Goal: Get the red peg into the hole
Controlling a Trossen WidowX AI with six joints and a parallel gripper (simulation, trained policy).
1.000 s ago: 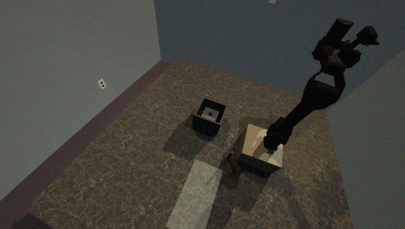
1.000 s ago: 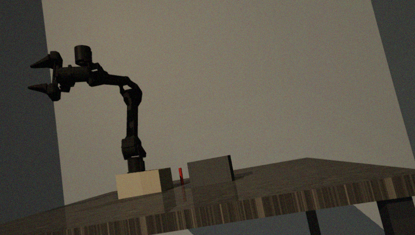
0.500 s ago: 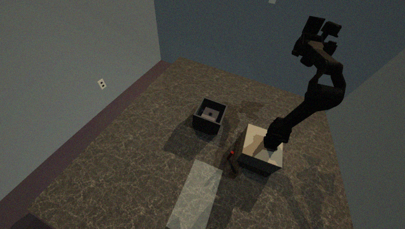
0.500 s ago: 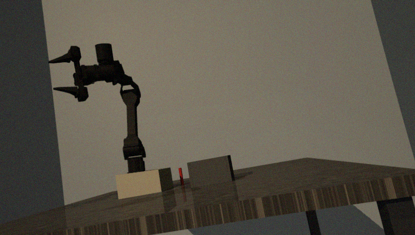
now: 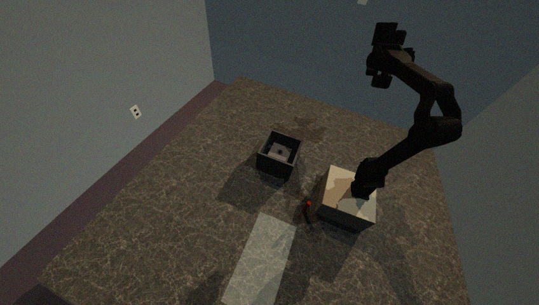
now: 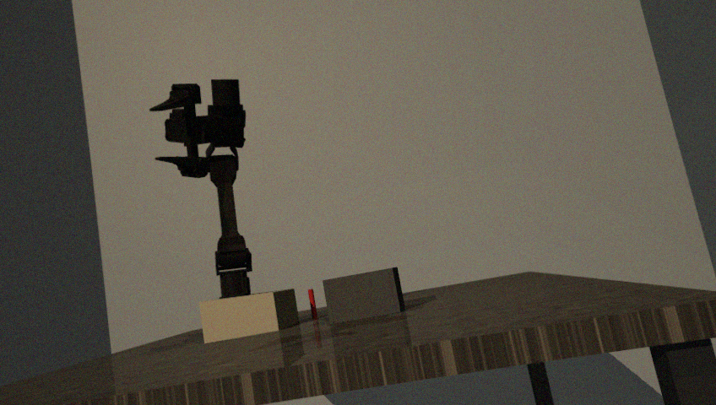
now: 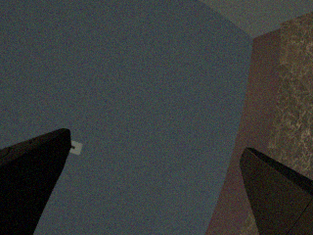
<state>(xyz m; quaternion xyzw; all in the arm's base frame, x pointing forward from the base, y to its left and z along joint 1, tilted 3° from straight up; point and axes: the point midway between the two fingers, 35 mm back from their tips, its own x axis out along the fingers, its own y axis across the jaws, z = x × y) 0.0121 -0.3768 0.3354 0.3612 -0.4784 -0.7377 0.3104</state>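
The red peg lies 17 cm ahead of my gripper tip, 51 cm to the left of it and 38 cm below it. The rest, counted from my gripper tip: grey plate: 33 cm ahead, 30 cm to the left, 38 cm below; dark box: 33 cm ahead, 30 cm to the left, 40 cm below.
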